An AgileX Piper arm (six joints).
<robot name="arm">
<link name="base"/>
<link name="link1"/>
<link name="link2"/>
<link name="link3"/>
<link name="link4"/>
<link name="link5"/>
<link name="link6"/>
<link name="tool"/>
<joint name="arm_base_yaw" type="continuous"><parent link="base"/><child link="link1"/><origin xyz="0 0 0.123" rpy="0 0 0"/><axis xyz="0 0 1"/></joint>
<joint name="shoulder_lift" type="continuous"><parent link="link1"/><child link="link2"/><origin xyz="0 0 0" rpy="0 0 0"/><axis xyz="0 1 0"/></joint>
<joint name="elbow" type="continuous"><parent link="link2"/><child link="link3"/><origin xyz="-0.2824 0 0.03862" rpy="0 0 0"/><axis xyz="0 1 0"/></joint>
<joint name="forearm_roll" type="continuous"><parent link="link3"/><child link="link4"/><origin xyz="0.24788 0 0.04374" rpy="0 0 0"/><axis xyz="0.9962 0 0.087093"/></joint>
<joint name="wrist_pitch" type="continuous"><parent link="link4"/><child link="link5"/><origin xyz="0 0 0" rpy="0 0 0"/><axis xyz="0 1 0"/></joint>
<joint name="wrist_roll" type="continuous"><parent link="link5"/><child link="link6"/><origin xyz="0.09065 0 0.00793" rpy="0 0 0"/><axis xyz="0.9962 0 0.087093"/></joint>
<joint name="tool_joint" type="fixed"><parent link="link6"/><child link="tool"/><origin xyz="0 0 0" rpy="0 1.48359 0"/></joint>
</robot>
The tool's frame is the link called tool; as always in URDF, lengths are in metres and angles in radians. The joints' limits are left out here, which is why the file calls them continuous.
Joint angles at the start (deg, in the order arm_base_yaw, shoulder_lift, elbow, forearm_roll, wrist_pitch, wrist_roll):
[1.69 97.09 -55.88 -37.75 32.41 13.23]
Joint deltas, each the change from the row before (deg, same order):
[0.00 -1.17 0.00 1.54 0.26 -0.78]
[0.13 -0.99 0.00 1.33 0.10 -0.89]
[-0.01 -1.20 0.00 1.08 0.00 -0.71]
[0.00 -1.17 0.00 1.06 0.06 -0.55]
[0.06 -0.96 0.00 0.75 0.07 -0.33]
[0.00 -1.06 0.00 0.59 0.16 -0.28]
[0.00 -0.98 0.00 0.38 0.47 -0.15]
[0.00 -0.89 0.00 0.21 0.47 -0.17]
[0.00 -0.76 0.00 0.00 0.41 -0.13]
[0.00 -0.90 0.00 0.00 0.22 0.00]
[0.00 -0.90 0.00 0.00 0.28 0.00]
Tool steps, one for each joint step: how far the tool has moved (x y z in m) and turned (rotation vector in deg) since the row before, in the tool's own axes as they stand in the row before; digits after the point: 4 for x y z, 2 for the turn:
[-0.0002 -0.0014 -0.0062 -0.38 -0.61 0.90]
[-0.0007 -0.0004 -0.0055 -0.42 -0.70 0.43]
[-0.0007 -0.0017 -0.0064 -0.20 -0.96 0.57]
[-0.0006 -0.0015 -0.0063 -0.20 -0.90 0.69]
[-0.0006 -0.0010 -0.0053 -0.13 -0.76 0.53]
[-0.0005 -0.0016 -0.0057 0.02 -0.76 0.52]
[0.0001 -0.0017 -0.0053 0.15 -0.40 0.45]
[0.0001 -0.0016 -0.0048 0.21 -0.33 0.26]
[0.0001 -0.0015 -0.0041 0.28 -0.29 0.09]
[-0.0002 -0.0018 -0.0049 0.29 -0.61 0.26]
[-0.0001 -0.0018 -0.0048 0.29 -0.55 0.26]

